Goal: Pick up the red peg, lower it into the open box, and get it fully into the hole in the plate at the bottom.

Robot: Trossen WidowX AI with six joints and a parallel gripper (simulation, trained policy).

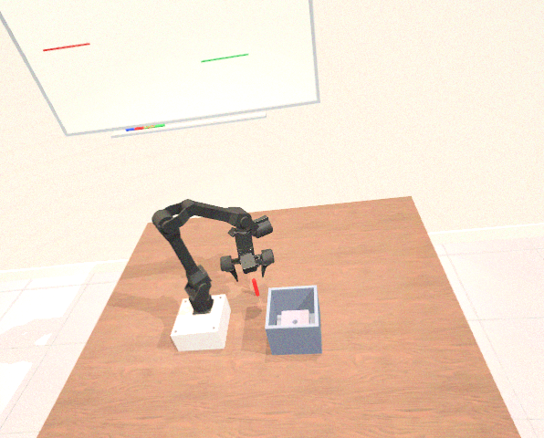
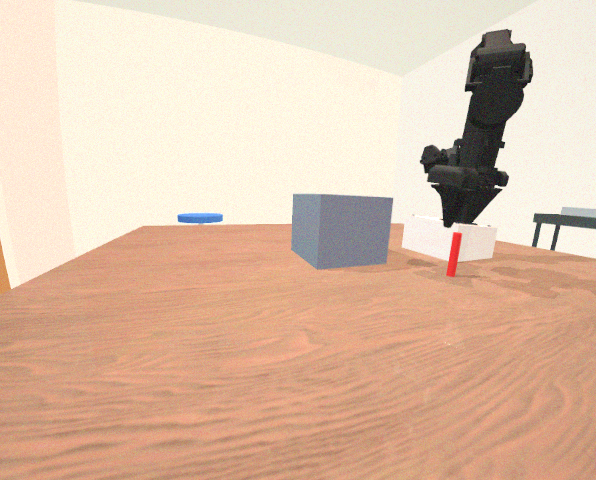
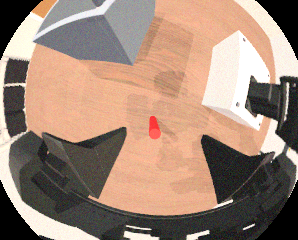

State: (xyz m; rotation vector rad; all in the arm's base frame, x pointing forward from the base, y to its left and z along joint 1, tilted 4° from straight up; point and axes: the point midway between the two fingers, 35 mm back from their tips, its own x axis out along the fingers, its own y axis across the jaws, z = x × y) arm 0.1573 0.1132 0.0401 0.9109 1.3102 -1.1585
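Right now my gripper tip is 5 cm above the red peg, 1 cm to the right of it and 1 cm short of it.
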